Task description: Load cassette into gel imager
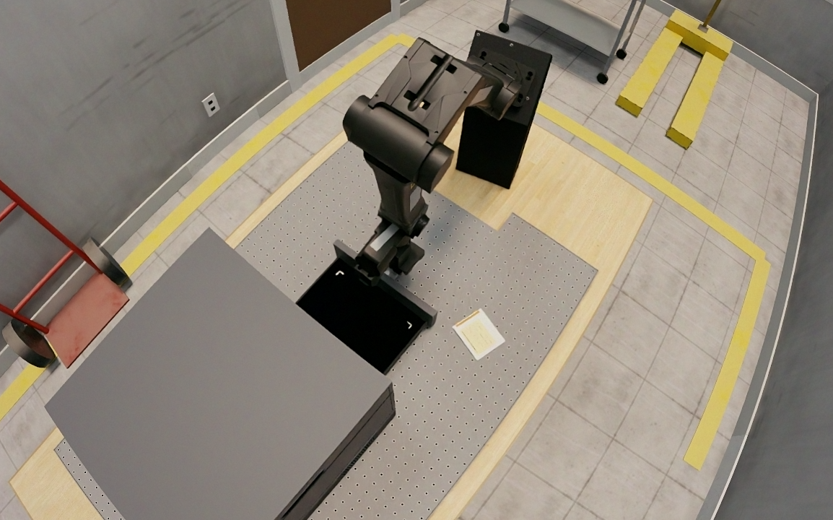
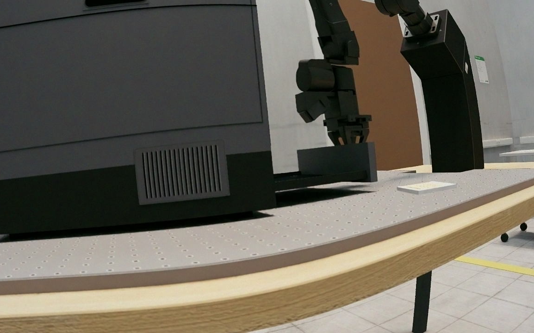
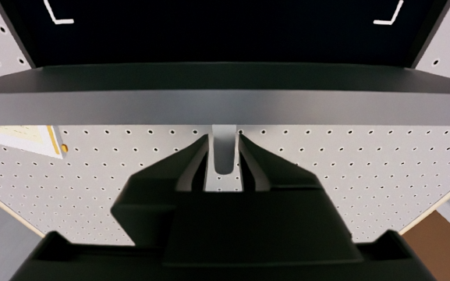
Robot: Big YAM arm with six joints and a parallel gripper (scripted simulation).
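The finished cassette lies 220 mm to the left of my hand, 50 mm below it and 20 mm ahead of it. Round my hand: drawer (160 mm ahead, 10 mm to the right).
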